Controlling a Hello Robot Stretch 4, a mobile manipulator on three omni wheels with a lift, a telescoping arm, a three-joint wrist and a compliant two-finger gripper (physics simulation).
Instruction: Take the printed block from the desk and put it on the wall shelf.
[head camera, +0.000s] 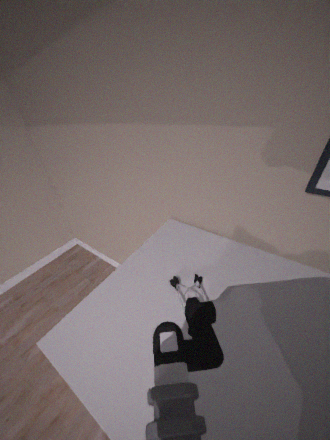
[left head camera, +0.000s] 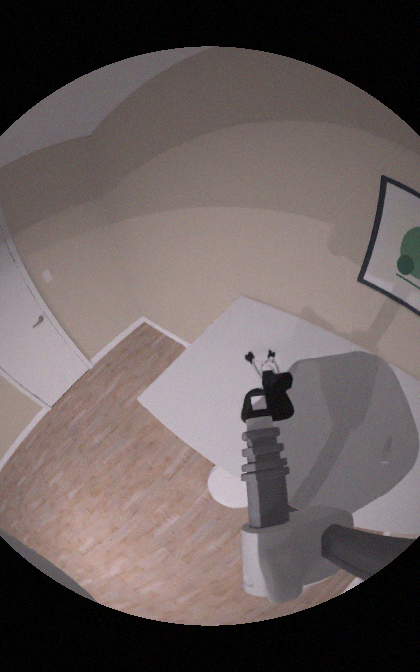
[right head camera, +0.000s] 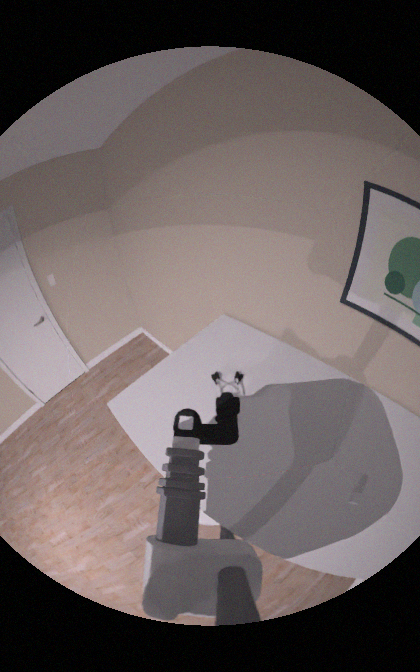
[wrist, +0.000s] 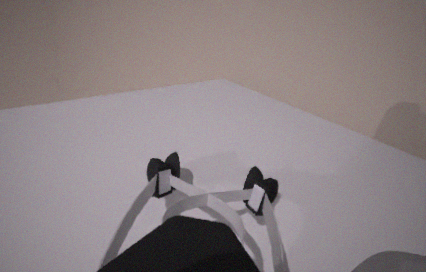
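Observation:
The white desk (head camera: 100, 340) (left head camera: 190, 395) (right head camera: 150, 395) (wrist: 75, 150) stands against the beige wall. A small pale thing, likely the printed block, shows faintly in the robot's shadow on the desk's right part, in the left head view (left head camera: 385, 461) and the right head view (right head camera: 353, 501); its shape is hard to tell. My gripper (head camera: 186, 280) (left head camera: 260, 356) (right head camera: 228, 377) (wrist: 213, 174) is open with no object between its fingertips. It is over the desk's far left part, well to the left of the pale thing. The wall shelf does not show in these views.
A dark-framed picture (head camera: 311, 189) (left head camera: 372, 235) (right head camera: 354, 250) hangs on the wall at the right. A white door (left head camera: 25, 345) (right head camera: 30, 345) is at the far left. Wood floor (head camera: 45, 330) (left head camera: 125, 475) (right head camera: 90, 475) lies left of the desk. A round white thing (left head camera: 226, 487) shows below the desk's front edge.

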